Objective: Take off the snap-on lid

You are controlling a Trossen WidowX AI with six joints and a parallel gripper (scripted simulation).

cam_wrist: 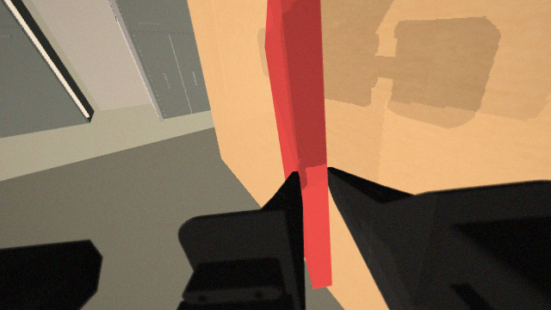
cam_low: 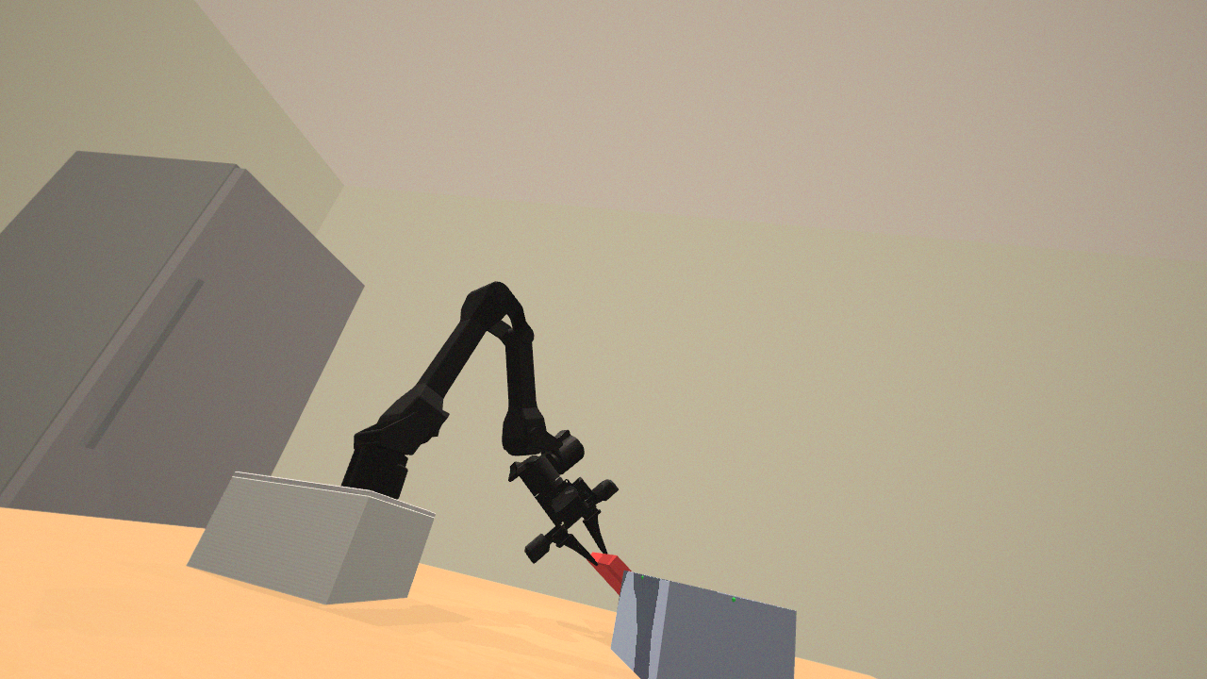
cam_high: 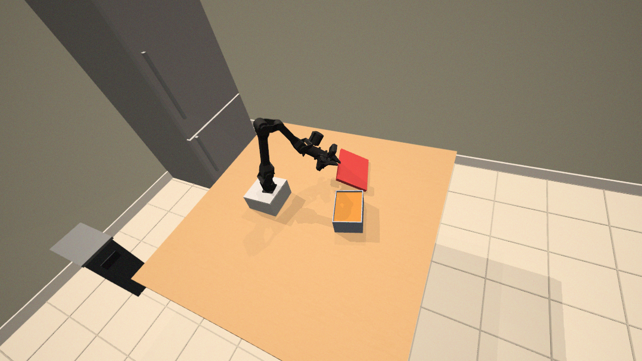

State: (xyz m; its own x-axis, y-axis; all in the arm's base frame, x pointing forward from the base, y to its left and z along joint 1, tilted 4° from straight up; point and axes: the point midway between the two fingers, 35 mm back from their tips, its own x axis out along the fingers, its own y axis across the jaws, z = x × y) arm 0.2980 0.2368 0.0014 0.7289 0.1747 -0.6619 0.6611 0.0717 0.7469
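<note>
Right now my gripper tip is 70 mm short of the red lid, 40 mm above it and 10 mm to the right of it. From my gripper tip the other things lie so: grey storage box 260 mm to the right, 110 mm ahead, 50 mm below.
</note>
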